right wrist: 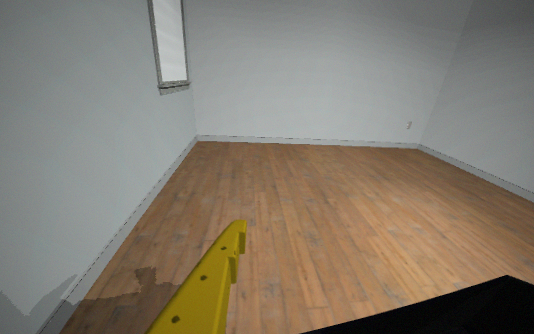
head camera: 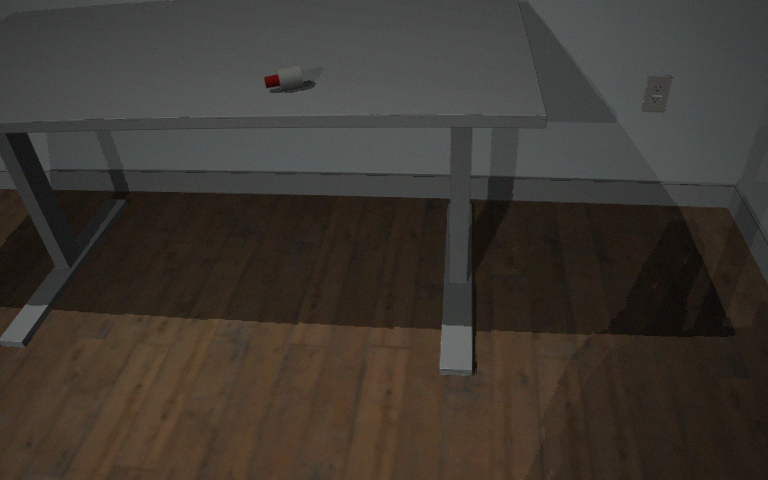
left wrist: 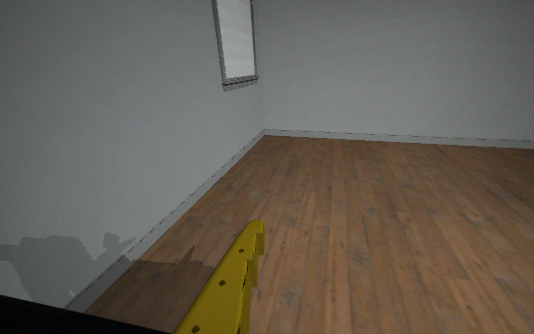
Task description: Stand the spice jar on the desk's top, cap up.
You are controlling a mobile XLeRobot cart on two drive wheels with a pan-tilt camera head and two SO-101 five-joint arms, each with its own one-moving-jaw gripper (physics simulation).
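Frame: origin at the left arm's base, x ahead, y left, z up, level; metres.
Seen in the pictures: left hand, tool point: (left wrist: pixel 263 232); right hand, tool point: (right wrist: pixel 246 232).
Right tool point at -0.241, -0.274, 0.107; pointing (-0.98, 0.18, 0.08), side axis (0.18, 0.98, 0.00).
Note:
A point is followed by its place in that frame, as x, y, z.
The spice jar (head camera: pixel 289 78) @(1.075, 0.065, -0.026), white with a red cap, lies on its side on the desk's top (head camera: pixel 396 62) @(1.196, -0.129, -0.055) in the head view. Its cap points left, and it lies a little back from the front edge, left of the top's right end. My left gripper (left wrist: pixel 257 232) is open, with one notched yellow jaw showing in the left wrist view. My right gripper (right wrist: pixel 241 232) is open in the same way in the right wrist view. Both are empty and point over the floor. Neither gripper shows in the head view, and the jar does not show in the wrist views.
The desk has a left leg (head camera: pixel 39 198) @(1.417, 0.942, -0.485) and a right leg (head camera: pixel 460 209) @(1.295, -0.273, -0.495) with long feet on the wooden floor (head camera: pixel 339 396) @(0.930, 0.040, -0.775). A wall with an outlet (head camera: pixel 656 93) @(1.691, -0.894, -0.374) stands behind and right of it. The wrist views show floor, walls and a window (left wrist: pixel 237 40) @(-2.422, -0.771, 0.404) (right wrist: pixel 170 42) @(-2.409, -0.772, 0.419).

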